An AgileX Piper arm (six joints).
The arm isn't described. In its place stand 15 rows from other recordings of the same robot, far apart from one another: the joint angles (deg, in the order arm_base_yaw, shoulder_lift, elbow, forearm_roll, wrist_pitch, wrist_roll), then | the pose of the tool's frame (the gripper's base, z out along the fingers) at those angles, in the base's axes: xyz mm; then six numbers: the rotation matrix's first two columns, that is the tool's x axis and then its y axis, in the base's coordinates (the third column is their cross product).
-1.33 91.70 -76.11 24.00 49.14 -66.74 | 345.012 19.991 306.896 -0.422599 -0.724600 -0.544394 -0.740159 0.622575 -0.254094
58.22 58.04 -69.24 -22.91 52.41 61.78 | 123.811 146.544 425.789 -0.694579 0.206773 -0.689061 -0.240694 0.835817 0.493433
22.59 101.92 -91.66 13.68 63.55 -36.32 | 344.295 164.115 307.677 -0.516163 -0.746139 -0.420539 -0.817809 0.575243 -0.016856
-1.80 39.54 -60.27 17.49 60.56 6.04 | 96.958 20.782 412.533 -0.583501 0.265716 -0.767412 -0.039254 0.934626 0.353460
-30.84 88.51 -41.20 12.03 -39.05 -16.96 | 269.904 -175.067 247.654 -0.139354 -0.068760 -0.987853 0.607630 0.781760 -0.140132
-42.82 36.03 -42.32 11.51 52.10 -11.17 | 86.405 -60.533 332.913 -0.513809 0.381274 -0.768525 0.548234 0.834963 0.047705
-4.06 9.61 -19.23 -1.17 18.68 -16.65 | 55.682 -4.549 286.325 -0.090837 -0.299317 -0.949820 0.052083 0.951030 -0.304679
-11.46 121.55 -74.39 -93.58 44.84 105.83 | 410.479 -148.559 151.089 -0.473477 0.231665 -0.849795 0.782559 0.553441 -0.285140
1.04 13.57 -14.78 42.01 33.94 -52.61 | 59.953 35.097 246.395 -0.234459 -0.257491 -0.937405 -0.448112 0.884351 -0.130838
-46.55 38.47 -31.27 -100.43 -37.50 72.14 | 126.266 -54.068 328.447 -0.194099 -0.393610 -0.898553 0.089055 0.905120 -0.415724
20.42 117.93 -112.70 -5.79 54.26 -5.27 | 443.145 157.029 301.680 -0.707269 -0.423432 -0.566106 -0.414218 0.897136 -0.153527
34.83 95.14 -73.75 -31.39 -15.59 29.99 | 321.477 239.201 346.417 -0.037525 -0.035655 -0.998659 -0.680586 0.732668 -0.000585
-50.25 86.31 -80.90 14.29 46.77 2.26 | 225.597 -245.657 362.775 -0.309283 0.695818 -0.648214 0.758979 0.591305 0.272597
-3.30 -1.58 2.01 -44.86 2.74 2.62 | 55.428 -6.270 199.856 -0.027394 -0.670968 -0.740980 0.098223 0.735865 -0.669967
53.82 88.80 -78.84 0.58 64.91 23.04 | 185.703 255.330 320.916 -0.828935 -0.463788 -0.312678 -0.523982 0.839479 0.143941
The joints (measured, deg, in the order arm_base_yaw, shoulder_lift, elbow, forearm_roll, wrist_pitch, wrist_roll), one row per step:
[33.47, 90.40, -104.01, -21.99, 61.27, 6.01]
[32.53, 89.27, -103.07, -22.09, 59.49, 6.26]
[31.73, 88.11, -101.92, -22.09, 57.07, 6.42]
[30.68, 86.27, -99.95, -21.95, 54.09, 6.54]
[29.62, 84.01, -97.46, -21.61, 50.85, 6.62]
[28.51, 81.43, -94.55, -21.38, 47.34, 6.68]
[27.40, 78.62, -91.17, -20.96, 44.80, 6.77]
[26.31, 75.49, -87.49, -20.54, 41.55, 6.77]
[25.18, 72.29, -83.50, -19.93, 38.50, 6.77]
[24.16, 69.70, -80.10, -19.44, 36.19, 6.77]
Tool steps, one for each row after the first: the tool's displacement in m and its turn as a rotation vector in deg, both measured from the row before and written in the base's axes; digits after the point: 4 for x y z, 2 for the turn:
[-0.0008, -0.0066, 0.0038, 0.94, -1.68, -0.49]
[-0.0010, -0.0052, 0.0035, 1.08, -2.04, -0.03]
[-0.0032, -0.0075, 0.0036, 1.27, -2.35, -0.01]
[-0.0052, -0.0080, 0.0033, 1.41, -2.42, 0.15]
[-0.0066, -0.0087, 0.0028, 1.32, -2.65, 0.16]
[-0.0084, -0.0094, -0.0004, 1.03, -1.52, -0.15]
[-0.0099, -0.0092, -0.0002, 1.18, -2.19, 0.13]
[-0.0104, -0.0090, -0.0026, 1.15, -1.74, 0.06]
[-0.0084, -0.0074, -0.0039, 0.81, -1.13, -0.14]

